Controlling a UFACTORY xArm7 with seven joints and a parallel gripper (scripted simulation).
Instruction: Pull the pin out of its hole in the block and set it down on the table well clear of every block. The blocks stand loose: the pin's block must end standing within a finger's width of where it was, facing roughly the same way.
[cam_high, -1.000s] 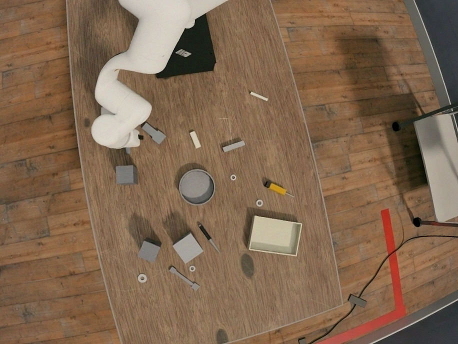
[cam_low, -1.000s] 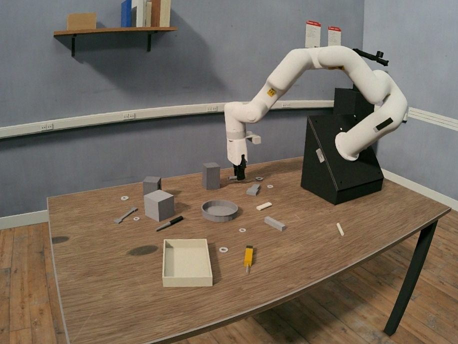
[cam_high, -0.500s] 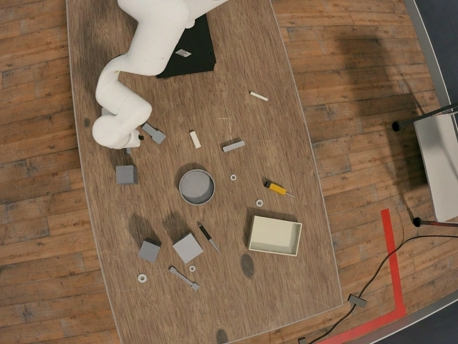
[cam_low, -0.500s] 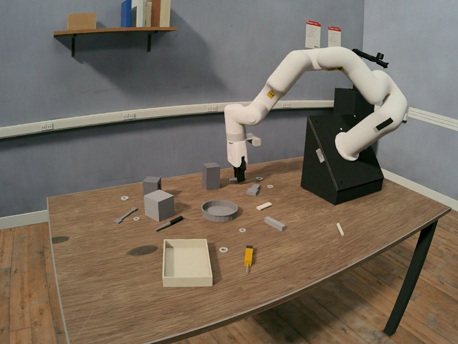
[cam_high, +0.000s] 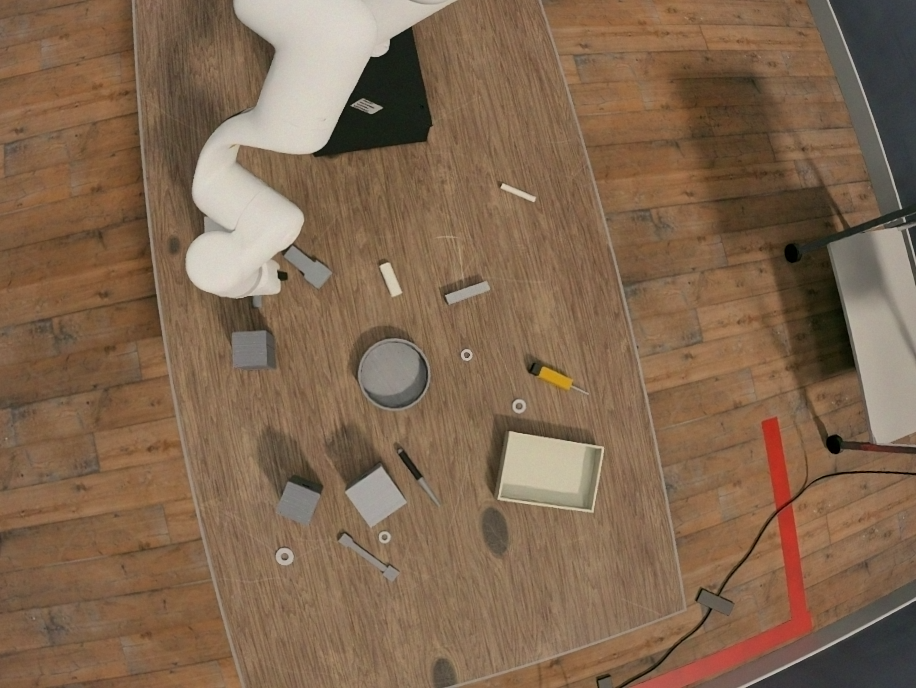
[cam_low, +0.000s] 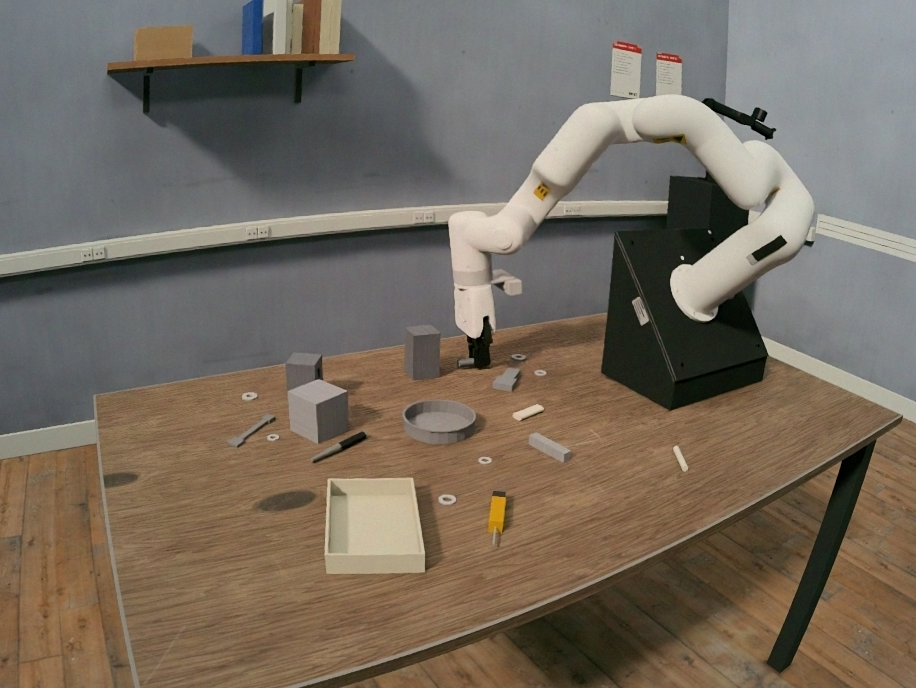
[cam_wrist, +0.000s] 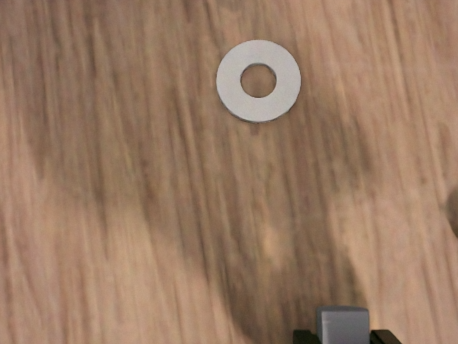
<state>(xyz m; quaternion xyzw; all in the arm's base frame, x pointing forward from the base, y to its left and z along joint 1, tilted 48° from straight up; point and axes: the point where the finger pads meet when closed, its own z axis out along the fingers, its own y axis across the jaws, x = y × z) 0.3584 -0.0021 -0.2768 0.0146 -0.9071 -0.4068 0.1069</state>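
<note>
The tall grey block lies 110 mm ahead of my hand, 10 mm to the right of it and 20 mm above it. Also, from my hand: grey pin (10 mm ahead, 10 mm below); round grey dish (180 mm ahead, 210 mm to the left, 20 mm below); white cylinder (20 mm ahead, 230 mm to the left, 20 mm below).
</note>
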